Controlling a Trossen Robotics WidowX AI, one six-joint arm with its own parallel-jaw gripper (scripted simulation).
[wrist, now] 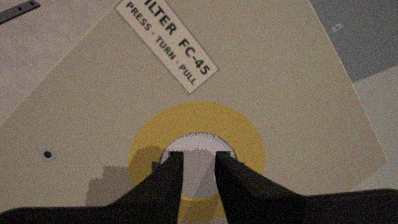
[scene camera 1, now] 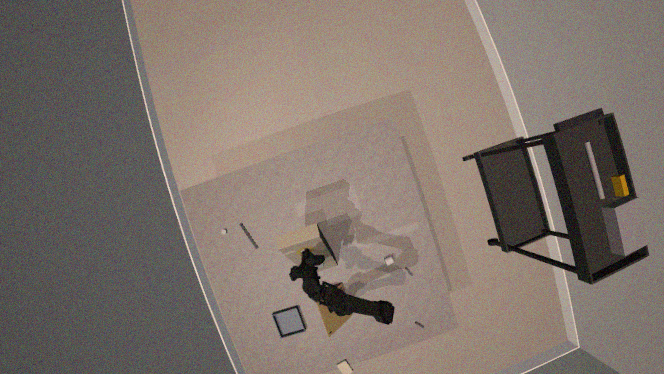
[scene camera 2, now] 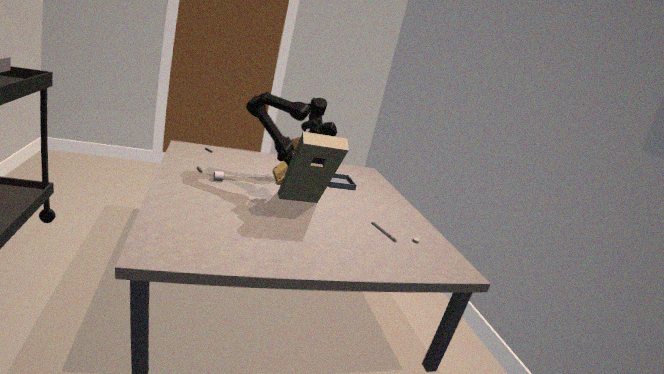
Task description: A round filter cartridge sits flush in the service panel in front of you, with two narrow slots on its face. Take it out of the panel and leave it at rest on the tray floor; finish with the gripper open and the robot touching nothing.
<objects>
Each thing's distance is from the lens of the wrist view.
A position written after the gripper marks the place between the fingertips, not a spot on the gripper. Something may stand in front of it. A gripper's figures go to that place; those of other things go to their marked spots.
gripper (wrist: 198,156): 11 cm
filter cartridge (wrist: 199,149): 10 cm
service panel (wrist: 95,126): 10 cm
</objects>
